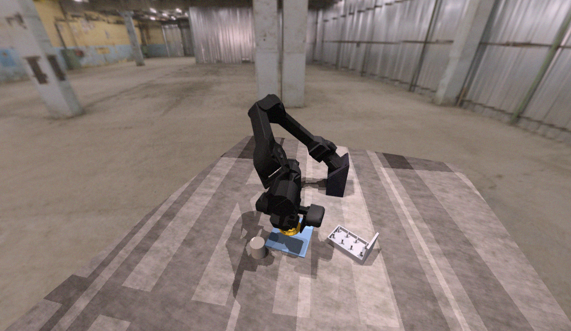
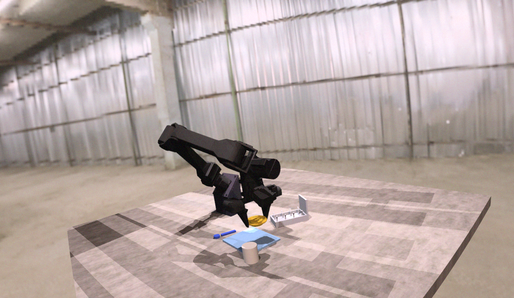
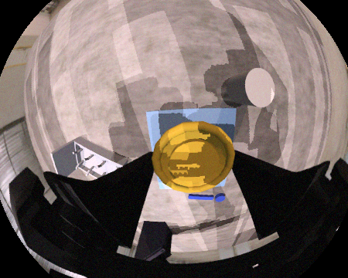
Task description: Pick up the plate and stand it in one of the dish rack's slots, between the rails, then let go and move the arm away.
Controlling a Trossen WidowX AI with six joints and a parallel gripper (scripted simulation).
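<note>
My gripper tip is now 7 cm past the grey dish rack, 18 cm to the right of it and 5 cm above it. From my gripper tip the other things lie so: beige cup: 7 cm ahead, 7 cm to the right, 5 cm below; yellow plate: 1 cm above; small blue utensil: 15 cm behind, 6 cm to the right, 7 cm below.
</note>
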